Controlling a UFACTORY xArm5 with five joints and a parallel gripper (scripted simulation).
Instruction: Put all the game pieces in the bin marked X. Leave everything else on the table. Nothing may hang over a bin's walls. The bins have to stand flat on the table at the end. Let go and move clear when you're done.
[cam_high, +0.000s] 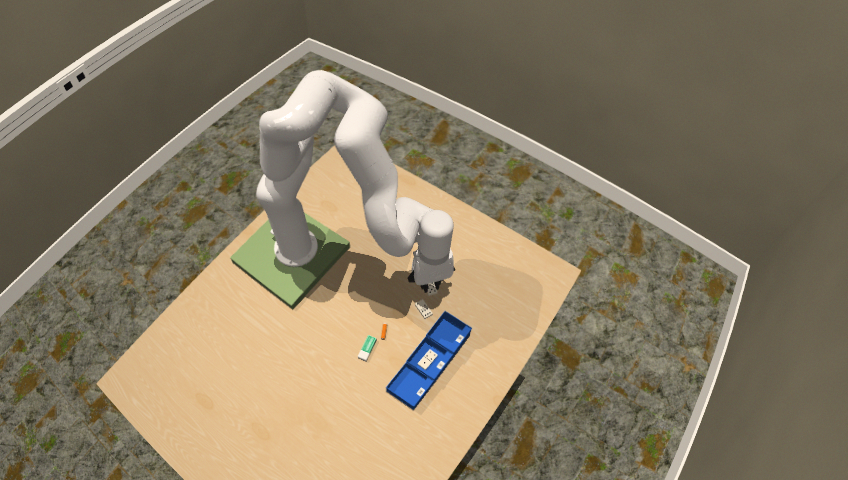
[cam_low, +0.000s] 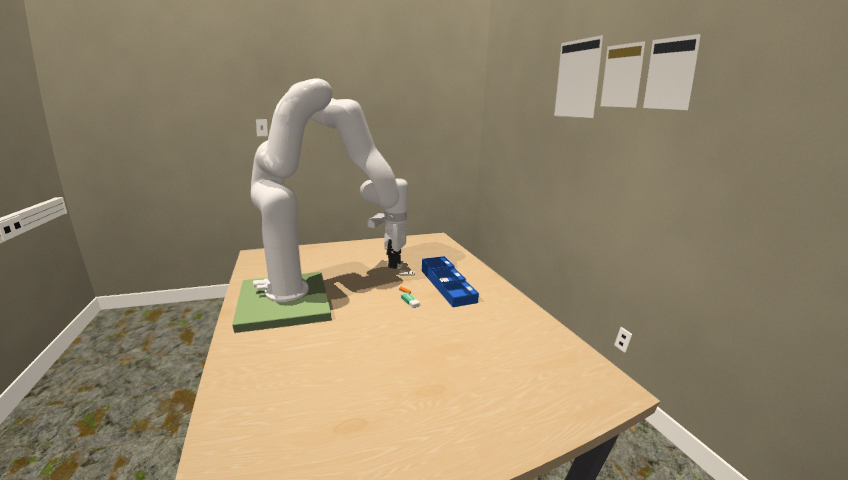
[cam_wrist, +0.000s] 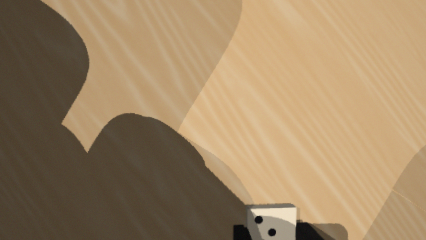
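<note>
The bin lies 13 cm ahead of my hand and 18 cm to the right of it. Round my hand: orange battery: 2 cm behind, 18 cm to the right, 2 cm below; then green-and-white item: 2 cm behind, 25 cm to the right, 2 cm below.
</note>
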